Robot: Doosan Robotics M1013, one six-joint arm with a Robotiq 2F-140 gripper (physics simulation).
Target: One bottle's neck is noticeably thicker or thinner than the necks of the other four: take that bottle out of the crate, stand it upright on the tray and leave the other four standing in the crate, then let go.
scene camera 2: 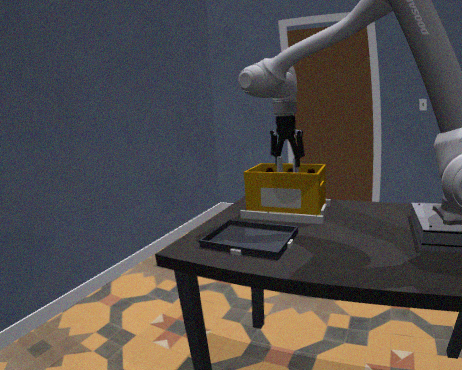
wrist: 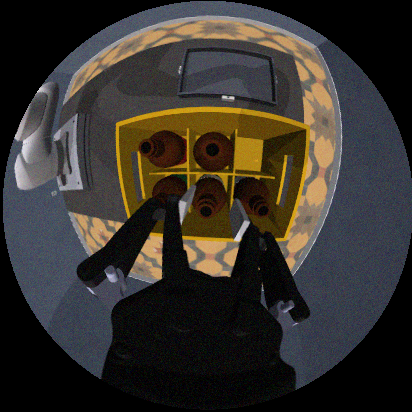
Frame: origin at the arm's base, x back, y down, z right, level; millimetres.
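Where they show: gripper, between the fingertips: (wrist: 212, 199); arm's base, origin of its link: (wrist: 61, 156).
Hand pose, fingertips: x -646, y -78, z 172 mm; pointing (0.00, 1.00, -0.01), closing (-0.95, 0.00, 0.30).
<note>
Things, the pixels of their centre, and the offset from my fingertips. "spot": a spot on its surface instead. Level surfaces: height alone.
- yellow crate, middle of its body: (wrist: 210, 172) (scene camera 2: 287, 190) dy +52, dx +6, dz -38 mm
- bottle, middle of its body: (wrist: 165, 149) dy +54, dx +95, dz -87 mm
- dark tray, a spot on its surface: (scene camera 2: 250, 237) (wrist: 230, 74) spot: dy +134, dx -46, dz -311 mm
- white base, a spot on its surface: (scene camera 2: 280, 216) spot: dy +120, dx +5, dz -142 mm
- dark table, height of its surface: dy +139 mm
The yellow crate (scene camera 2: 254, 194) (wrist: 212, 109) holds brown bottles in five of its six compartments. In the wrist view, one bottle (wrist: 167, 149) is at the upper left, one (wrist: 214, 159) at the upper middle, one (wrist: 168, 186) at the lower left, partly hidden by a finger, one (wrist: 210, 192) at the lower middle, and one (wrist: 252, 190) at the lower right. Which neck differs is not clear. My gripper (scene camera 2: 288, 166) (wrist: 212, 199) is open, its fingertips low at the crate's rim, one on each side of the lower middle bottle's neck. The dark tray (scene camera 2: 250, 237) (wrist: 225, 75) holds no bottle.
The crate stands on a white base (scene camera 2: 280, 216) on the dark table (scene camera 2: 345, 250) (wrist: 145, 62). The tray lies beside the crate, nearer the scene camera. The robot's mounting plate (scene camera 2: 437, 237) (wrist: 71, 155) is on the table's other side. The crate's upper right compartment in the wrist view is empty.
</note>
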